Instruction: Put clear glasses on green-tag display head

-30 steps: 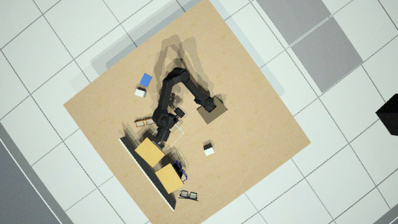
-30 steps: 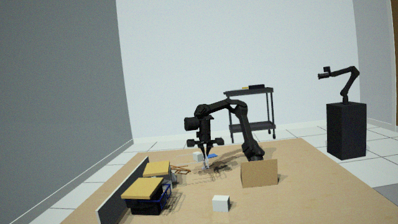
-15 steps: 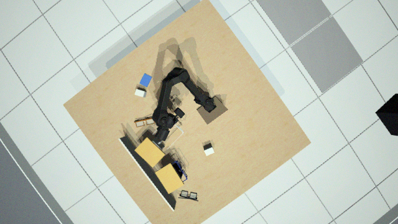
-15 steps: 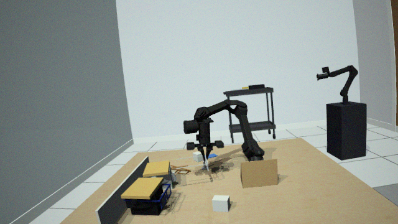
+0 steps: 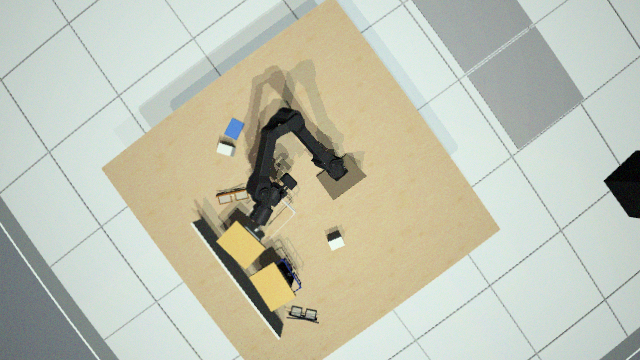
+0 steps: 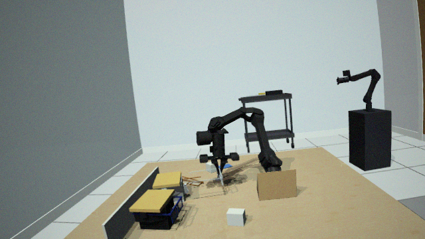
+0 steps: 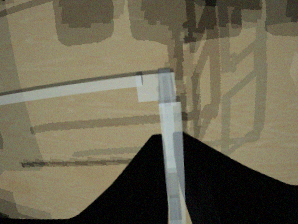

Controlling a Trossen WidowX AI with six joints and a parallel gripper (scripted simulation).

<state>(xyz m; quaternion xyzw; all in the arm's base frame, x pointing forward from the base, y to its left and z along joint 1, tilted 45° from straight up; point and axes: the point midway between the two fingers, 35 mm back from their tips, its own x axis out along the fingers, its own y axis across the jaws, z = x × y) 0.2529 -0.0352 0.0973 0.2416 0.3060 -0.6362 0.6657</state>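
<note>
My gripper tip is now 220 mm short of the display head, 60 mm to the right of it and 20 mm above it. The rest, counted from my gripper tip: grey board (360 mm ahead, 160 mm to the left, 30 mm below); grey post (140 mm to the right, 60 mm below, 10 mm ahead); blue tag (350 mm to the right, 80 mm below, 30 mm behind).
</note>
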